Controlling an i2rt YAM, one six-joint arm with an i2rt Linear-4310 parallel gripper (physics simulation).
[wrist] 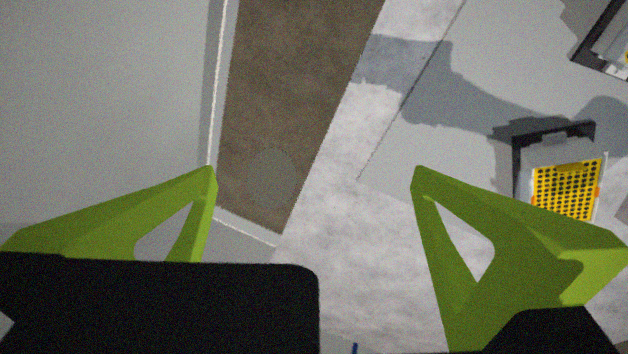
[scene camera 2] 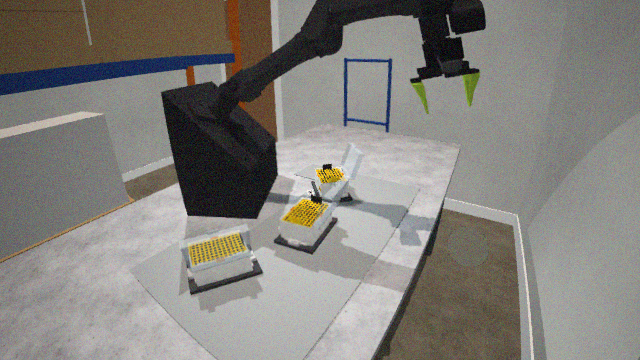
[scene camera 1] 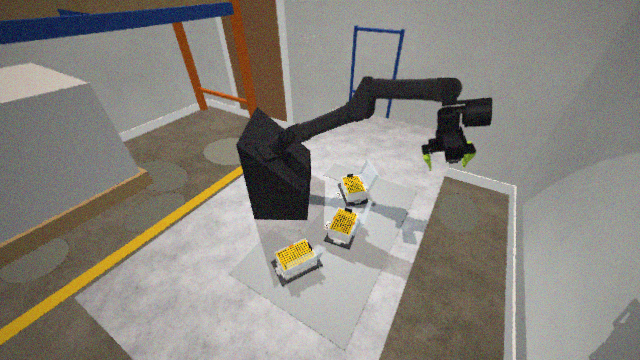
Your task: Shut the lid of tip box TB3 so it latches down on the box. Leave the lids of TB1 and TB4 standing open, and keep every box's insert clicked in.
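Places are measured from the arm's base along level axes (x up, y ahead, z left), in centimetres.
Where they show: gripper, fingertip midpoint: (wrist: 314,176) (scene camera 2: 448,109) (scene camera 1: 446,168); arm's base, origin of the base link: (scene camera 2: 216,115) (scene camera 1: 273,149).
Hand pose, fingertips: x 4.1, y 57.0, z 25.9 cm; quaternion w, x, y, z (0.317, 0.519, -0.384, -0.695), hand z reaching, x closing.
Note:
Each offset is from my fingertips to the top centre of the thing. "spot": to the spot under its first point. Level surfaces: height alone.
Three white tip boxes with yellow inserts stand open on dark bases; I cannot read which is TB1, TB3 or TB4. The near box (scene camera 1: 295,255) (scene camera 2: 217,250) has a clear lid standing open at its back. The middle box @[dx -23.9, dy -24.1, dz -21.3 cm] (scene camera 1: 344,222) (scene camera 2: 306,212) also has its clear lid raised. The far box @[dx -23.9, dy -34.5, dz -0.4 cm] (scene camera 1: 354,185) (scene camera 2: 330,175) (wrist: 567,190) has its clear lid @[spot: dx -20.6, dy -30.7, dz +6.1 cm] (scene camera 1: 369,172) (scene camera 2: 353,160) upright and leaning back. The inserts look seated inside the boxes. My gripper (scene camera 1: 447,167) (scene camera 2: 449,109) (wrist: 314,176) is open and empty, high above the table's far right edge, well apart from the boxes.
The boxes stand on a grey mat @[dx -31.4 cm] (scene camera 1: 345,310) (scene camera 2: 280,315) on the pale table @[dx -31.7 cm] (scene camera 1: 165,295) (scene camera 2: 75,280). The black arm pedestal (scene camera 1: 275,175) (scene camera 2: 220,165) stands left of the middle and far boxes. A blue frame (scene camera 1: 378,30) (scene camera 2: 367,60) is behind the table. The room wall lies right of the arm.

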